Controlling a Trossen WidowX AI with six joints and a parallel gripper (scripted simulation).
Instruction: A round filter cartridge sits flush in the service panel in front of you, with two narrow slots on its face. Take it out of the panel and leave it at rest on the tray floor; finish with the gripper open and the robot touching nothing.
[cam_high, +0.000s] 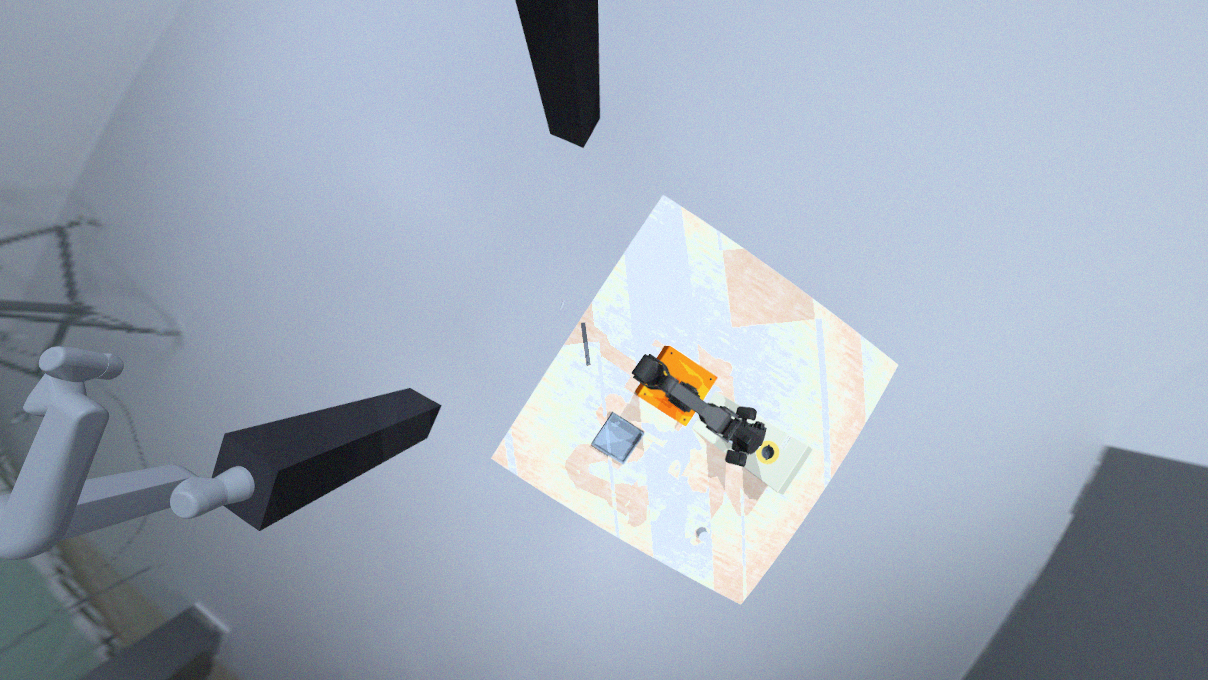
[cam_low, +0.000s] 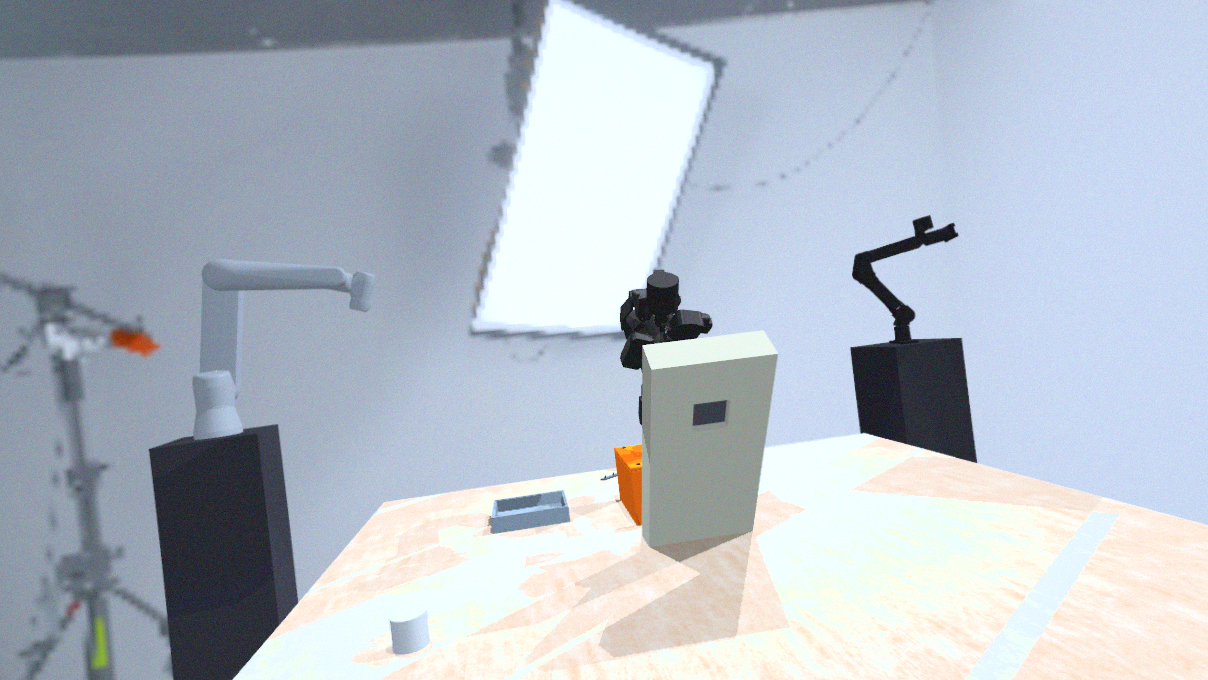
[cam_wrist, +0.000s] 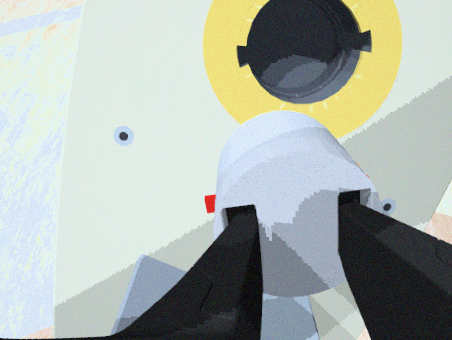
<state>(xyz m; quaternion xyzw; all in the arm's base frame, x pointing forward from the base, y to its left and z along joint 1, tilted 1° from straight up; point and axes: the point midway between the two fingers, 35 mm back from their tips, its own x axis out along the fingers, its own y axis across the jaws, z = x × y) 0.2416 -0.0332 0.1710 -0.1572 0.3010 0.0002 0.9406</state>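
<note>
My gripper tip is 10 mm short of the grey filter cartridge and 10 mm above it. Round my gripper tip: pale green service panel: 80 mm below, 40 mm ahead; then blue-grey tray: 370 mm behind, 250 mm below, 240 mm to the right.
</note>
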